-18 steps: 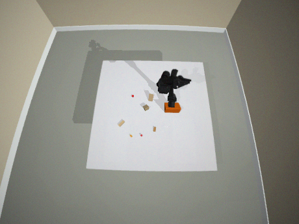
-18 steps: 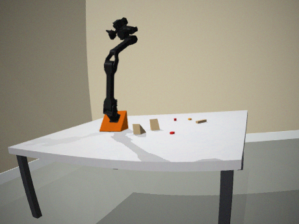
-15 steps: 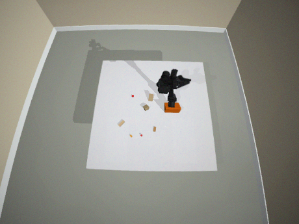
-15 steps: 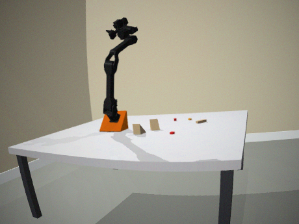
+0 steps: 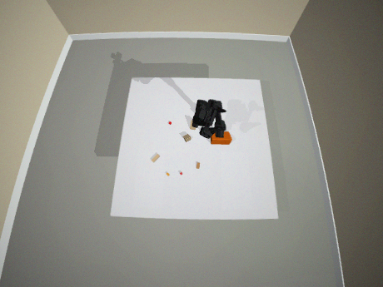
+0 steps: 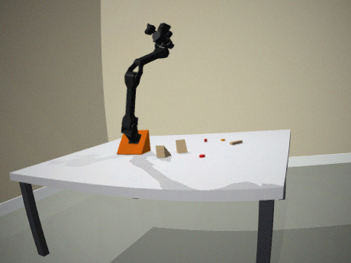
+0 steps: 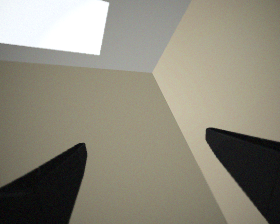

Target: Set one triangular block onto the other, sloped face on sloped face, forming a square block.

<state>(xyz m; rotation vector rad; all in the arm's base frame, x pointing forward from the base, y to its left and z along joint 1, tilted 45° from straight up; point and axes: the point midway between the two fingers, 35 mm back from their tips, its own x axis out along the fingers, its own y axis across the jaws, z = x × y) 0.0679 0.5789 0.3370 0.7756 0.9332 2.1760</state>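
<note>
My gripper tip is now 730 mm above the block, 190 mm short of it and 160 mm to the left of it. The rest, counted from my gripper tip: orange bit (740 mm below, 320 mm ahead, 150 mm to the left); then tan bar (740 mm below, 440 mm ahead, 20 mm to the left).
</note>
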